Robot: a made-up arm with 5 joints.
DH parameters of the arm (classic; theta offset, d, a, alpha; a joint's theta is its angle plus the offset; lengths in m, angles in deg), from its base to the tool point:
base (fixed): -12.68 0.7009 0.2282 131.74
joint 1: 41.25 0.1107 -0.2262 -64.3
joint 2: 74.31 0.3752 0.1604 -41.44
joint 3: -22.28 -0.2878 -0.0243 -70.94
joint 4: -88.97 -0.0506 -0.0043 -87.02
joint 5: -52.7 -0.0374 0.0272 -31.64
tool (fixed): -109.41 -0.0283 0 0
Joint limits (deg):
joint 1: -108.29..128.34
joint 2: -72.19..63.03
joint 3: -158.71..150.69
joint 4: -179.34..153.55
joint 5: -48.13..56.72
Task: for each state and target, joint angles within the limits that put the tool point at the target. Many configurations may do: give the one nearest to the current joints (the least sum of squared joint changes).
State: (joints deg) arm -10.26 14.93 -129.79 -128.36 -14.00
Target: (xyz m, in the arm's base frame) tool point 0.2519 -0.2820 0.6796
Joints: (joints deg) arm -59.87 -13.18 -89.37 -157.27 -25.83
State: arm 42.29 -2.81 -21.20 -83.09 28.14
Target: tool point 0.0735 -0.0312 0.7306
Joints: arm 19.44 23.85 -58.83 -87.22 34.80
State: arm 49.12 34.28 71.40 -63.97 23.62
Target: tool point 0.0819 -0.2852 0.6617
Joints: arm 18.31 -17.05 82.04 -47.65 35.47
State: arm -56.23 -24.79 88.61 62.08 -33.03
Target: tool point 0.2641 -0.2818 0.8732
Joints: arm -59.92 10.68 111.79 68.61 -30.74
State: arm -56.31 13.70 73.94 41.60 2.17
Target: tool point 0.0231 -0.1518 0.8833
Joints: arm -17.97 47.48 69.88 -1.16 -17.26
